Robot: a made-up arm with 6 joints. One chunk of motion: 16 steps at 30 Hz.
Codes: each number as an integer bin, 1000 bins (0 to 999) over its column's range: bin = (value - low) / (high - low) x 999, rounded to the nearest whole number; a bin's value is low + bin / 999 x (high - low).
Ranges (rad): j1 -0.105..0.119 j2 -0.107..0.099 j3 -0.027..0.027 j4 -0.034..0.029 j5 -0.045..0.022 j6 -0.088..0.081
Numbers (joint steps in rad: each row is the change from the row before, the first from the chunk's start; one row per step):
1: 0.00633 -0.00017 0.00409 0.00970 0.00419 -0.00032
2: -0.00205 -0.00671 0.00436 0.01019 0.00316 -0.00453
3: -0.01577 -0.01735 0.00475 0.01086 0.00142 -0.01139
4: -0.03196 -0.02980 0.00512 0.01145 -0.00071 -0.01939
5: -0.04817 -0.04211 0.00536 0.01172 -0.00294 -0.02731
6: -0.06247 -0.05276 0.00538 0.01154 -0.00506 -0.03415
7: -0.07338 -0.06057 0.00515 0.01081 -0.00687 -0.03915
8: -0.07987 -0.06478 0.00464 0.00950 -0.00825 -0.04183
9: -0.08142 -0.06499 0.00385 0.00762 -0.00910 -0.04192
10: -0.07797 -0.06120 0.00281 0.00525 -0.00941 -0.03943
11: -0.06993 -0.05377 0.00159 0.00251 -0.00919 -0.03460
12: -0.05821 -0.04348 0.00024 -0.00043 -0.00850 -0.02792
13: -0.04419 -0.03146 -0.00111 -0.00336 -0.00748 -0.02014
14: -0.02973 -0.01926 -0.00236 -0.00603 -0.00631 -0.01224
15: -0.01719 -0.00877 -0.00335 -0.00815 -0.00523 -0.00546
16: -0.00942 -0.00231 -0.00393 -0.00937 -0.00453 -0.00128
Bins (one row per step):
1: 497 518 575 693 733 518
2: 459 486 580 701 718 493
3: 398 435 587 711 692 453
4: 326 374 594 721 660 406
5: 253 315 599 725 627 359
6: 190 263 599 722 596 318
7: 141 225 595 711 569 289
8: 112 205 585 690 548 273
9: 105 204 571 660 535 272
10: 121 222 551 622 531 287
11: 156 258 529 579 534 316
12: 209 308 504 532 544 355
13: 271 366 479 486 559 401
14: 336 425 456 444 577 448
15: 392 476 438 410 593 488
16: 426 508 427 391 603 513

